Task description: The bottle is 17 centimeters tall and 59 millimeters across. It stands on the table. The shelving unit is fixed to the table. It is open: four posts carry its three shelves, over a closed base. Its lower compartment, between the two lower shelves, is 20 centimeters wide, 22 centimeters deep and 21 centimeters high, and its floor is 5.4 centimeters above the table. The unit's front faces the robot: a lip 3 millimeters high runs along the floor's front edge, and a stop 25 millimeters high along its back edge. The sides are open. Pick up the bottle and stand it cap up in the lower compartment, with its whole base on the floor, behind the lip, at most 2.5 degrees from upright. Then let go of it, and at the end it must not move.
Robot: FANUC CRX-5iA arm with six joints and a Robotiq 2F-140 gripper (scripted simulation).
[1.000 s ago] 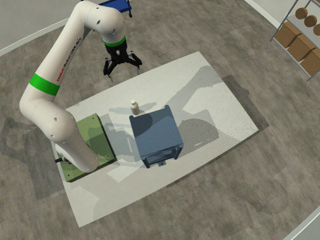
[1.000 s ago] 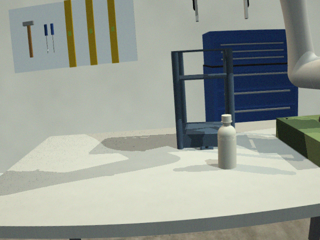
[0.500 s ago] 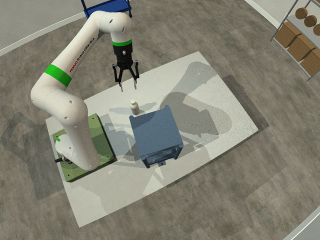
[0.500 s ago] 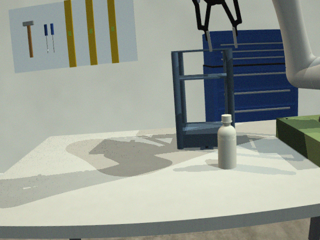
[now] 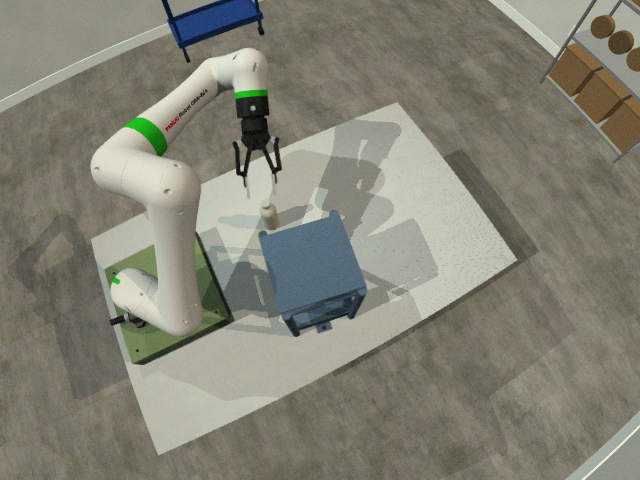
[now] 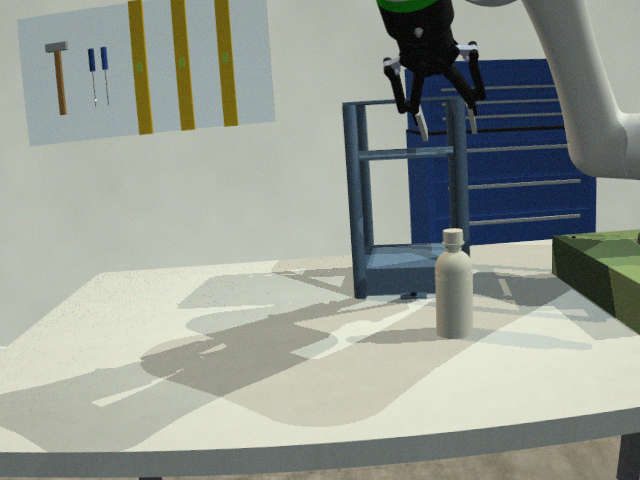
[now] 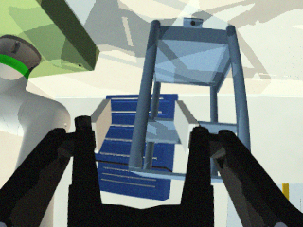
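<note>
My hand is 230 mm above the bottle and 40 mm to the right of it. Round my hand: shelving unit: 280 mm to the right, 150 mm below, 60 mm ahead.
</note>
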